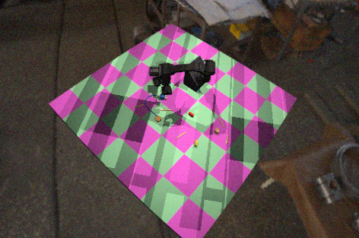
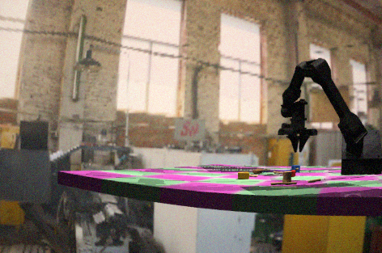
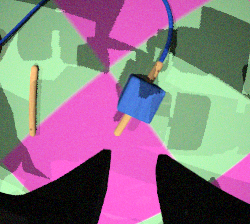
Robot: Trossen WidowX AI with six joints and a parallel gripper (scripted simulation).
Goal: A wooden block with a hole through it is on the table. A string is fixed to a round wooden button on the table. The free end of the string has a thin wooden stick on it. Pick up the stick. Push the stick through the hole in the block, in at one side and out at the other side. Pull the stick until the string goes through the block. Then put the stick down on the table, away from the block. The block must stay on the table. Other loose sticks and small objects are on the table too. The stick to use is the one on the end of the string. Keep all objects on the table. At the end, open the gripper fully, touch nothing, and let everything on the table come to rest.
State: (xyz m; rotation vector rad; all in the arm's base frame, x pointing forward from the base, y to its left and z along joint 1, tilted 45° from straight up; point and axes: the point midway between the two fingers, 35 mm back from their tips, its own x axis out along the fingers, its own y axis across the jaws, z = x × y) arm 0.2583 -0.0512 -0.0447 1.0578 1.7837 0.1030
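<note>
Right now my gripper tip is 7 cm above the blue cube, 2 cm to the left of it and 1 cm short of it. The rest, counted from my gripper tip: red piece 22 cm to the left, 8 cm below, 3 cm behind; round wooden button 15 cm ahead, 9 cm to the left, 8 cm below; yellow piece 39 cm to the left, 10 cm ahead, 8 cm below.
</note>
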